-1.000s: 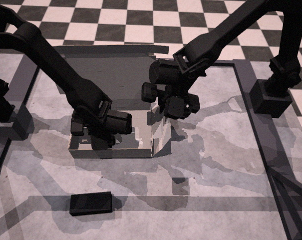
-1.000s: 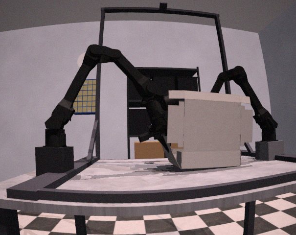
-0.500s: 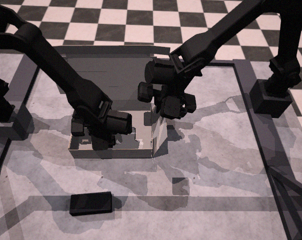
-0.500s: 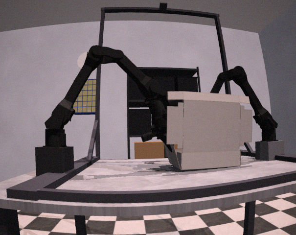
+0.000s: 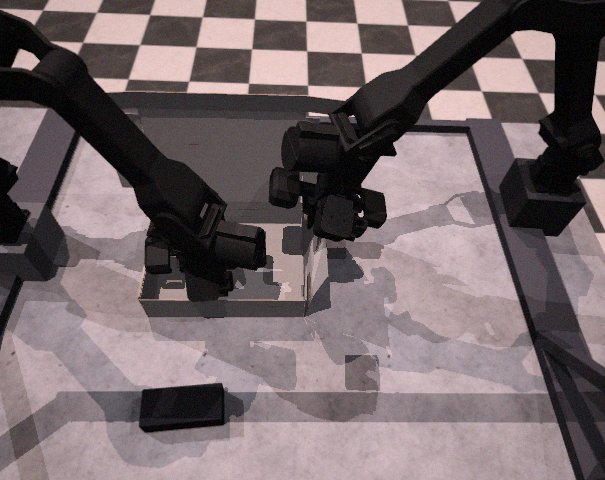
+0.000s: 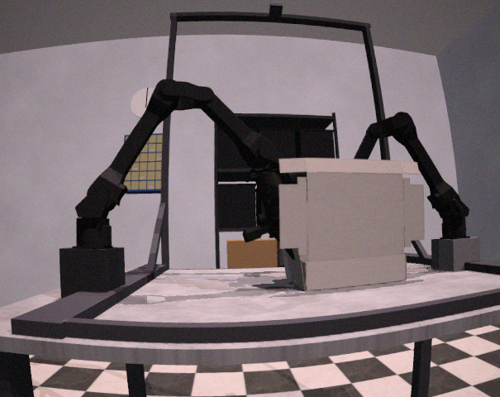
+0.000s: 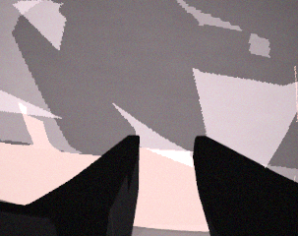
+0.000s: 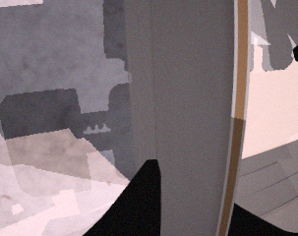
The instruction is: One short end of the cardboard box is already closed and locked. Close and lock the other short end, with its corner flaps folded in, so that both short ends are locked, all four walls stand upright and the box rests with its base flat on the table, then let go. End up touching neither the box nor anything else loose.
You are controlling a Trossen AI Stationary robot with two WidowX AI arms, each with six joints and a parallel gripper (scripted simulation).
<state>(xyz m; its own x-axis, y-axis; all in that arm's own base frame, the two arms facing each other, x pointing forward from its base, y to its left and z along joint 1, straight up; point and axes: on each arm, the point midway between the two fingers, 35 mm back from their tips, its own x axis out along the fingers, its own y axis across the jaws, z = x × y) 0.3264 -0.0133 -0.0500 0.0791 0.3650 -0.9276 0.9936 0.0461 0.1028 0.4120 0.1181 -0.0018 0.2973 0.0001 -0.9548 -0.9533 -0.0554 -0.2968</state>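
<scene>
Now: the black block 24 cm behind my left hand, 5 cm to the left of it and 2 cm below it.
</scene>
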